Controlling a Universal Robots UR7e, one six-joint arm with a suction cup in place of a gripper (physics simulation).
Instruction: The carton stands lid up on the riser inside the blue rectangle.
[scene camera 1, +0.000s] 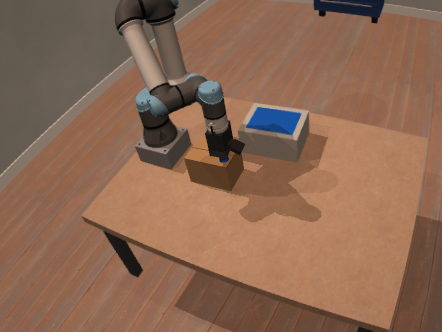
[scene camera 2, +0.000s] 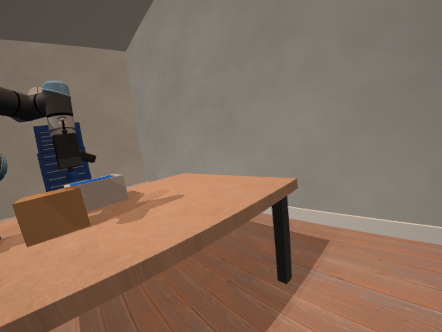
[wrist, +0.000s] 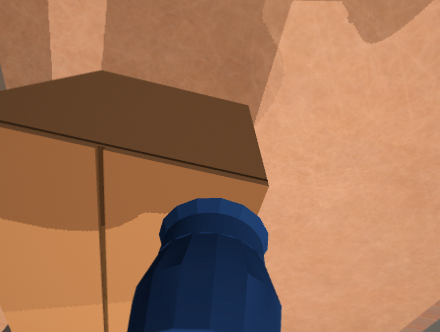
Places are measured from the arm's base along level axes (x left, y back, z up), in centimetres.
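Where they show: end effector, tool point: (scene camera 1: 224, 159) (scene camera 2: 73, 182) (wrist: 213, 242); arm's base, origin of the base link: (scene camera 1: 160, 136).
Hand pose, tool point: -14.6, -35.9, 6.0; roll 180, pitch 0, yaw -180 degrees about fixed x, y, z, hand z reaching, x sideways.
Observation:
Things, the pixels of their top centre, and the offset from my tool point, as dx, dy, dz. Level surfaces: height alone.
- brown carton, middle of its top: (wrist: 104, 292) (scene camera 1: 212, 151) (scene camera 2: 49, 193) +5.4, +7.2, -2.0
- grey riser, middle of its top: (scene camera 1: 274, 120) (scene camera 2: 92, 180) +29.4, -11.1, -3.0
- blue rectangle, middle of its top: (scene camera 1: 274, 120) (scene camera 2: 92, 180) +29.4, -11.1, -3.0
- table, its level: dz -15.0
The brown carton (scene camera 1: 207, 174) (scene camera 2: 52, 217) (wrist: 50, 175) stands upright on the table, lid up, with its lid seam showing in the wrist view. It stands beside the grey riser (scene camera 1: 272, 145) (scene camera 2: 107, 193), apart from it. The blue rectangle (scene camera 1: 272, 120) (scene camera 2: 93, 180) lies on the riser's top. My gripper, a blue suction cup (scene camera 1: 224, 159) (scene camera 2: 71, 176) (wrist: 215, 215), points down a little above the carton's lid, to one side of the seam and near an edge. The cup holds nothing; its contact face is hidden in the wrist view.
The arm's grey base block (scene camera 1: 155, 157) stands on the table (scene camera 1: 300, 240) (scene camera 2: 165, 225) close to the carton's left in the first scene view. The riser is behind the carton. A blue cabinet (scene camera 1: 350, 6) (scene camera 2: 52, 175) stands on the floor beyond the table.

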